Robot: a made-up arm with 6 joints.
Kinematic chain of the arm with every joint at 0, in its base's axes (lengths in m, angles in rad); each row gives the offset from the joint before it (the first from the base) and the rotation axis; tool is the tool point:
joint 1: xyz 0 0 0.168 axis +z
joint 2: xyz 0 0.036 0 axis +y
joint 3: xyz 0 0 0.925 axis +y
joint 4: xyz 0 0 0.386 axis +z
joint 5: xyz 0 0 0 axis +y
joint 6: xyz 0 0 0.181 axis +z
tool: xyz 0 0 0
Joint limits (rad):
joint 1: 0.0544..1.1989
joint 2: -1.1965..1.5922
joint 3: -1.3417..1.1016
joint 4: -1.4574..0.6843
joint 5: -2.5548..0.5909
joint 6: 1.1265..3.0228
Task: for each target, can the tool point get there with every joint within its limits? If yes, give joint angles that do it. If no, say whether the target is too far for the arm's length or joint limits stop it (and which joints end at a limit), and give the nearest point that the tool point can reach.
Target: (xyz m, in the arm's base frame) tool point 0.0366 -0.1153 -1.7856
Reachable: no: too far | nearest point 1.0635 0.0846 -0.3787 | short by 1.753 m
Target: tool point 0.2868 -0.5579 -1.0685
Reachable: no: joint limits stop it (at a limit: joint 1, joint 2, joint 3, joint 5) | nearest point 1.0760 0.0467 -0.3737 | short by 1.213 m
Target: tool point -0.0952 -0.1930 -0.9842
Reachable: no: joint limits stop it (at a limit: joint 2, joint 3) | nearest point -0.4305 -0.8727 0.0427 | short by 1.276 m
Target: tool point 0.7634 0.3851 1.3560
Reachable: yes | joints 0.4410 0.7698 -0.3324 0.4154 -0.1872 2.0820
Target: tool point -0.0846 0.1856 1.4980
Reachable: yes | joints 0.3084 0.0811 -0.1650 -1.2003 -1.4106 1.6546
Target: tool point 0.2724 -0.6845 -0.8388
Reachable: no: joint limits stop it (at a limit: joint 1, joint 2, joint 3) | nearest point -0.3272 -0.9494 0.0431 | short by 1.099 m
